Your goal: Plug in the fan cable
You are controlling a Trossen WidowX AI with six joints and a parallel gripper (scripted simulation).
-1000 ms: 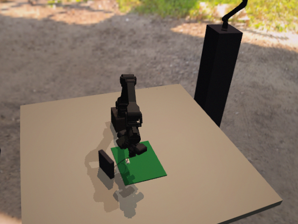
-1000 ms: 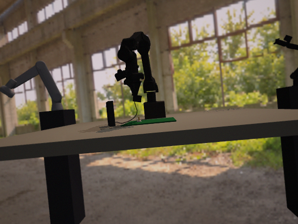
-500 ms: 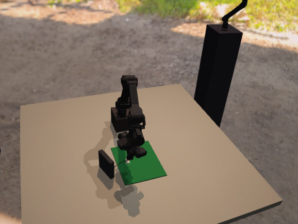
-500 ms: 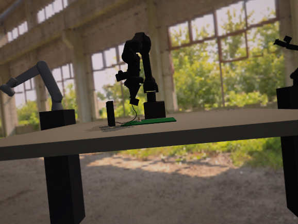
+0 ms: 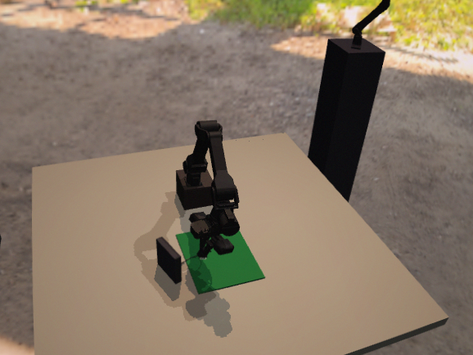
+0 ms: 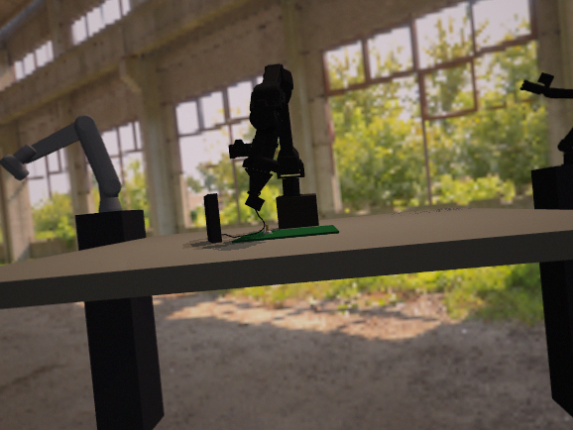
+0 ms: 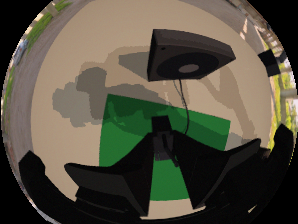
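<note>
The pale header key is 9 cm below my gripper tip, 7 cm behind it and 1 cm to the left of it. Also, from my gripper tip: pale fan header: 10 cm below, 7 cm behind, 2 cm to the left; black fan: 10 cm to the right, 4 cm below, 3 cm behind; black plug: 1 cm to the left, 1 cm below.
</note>
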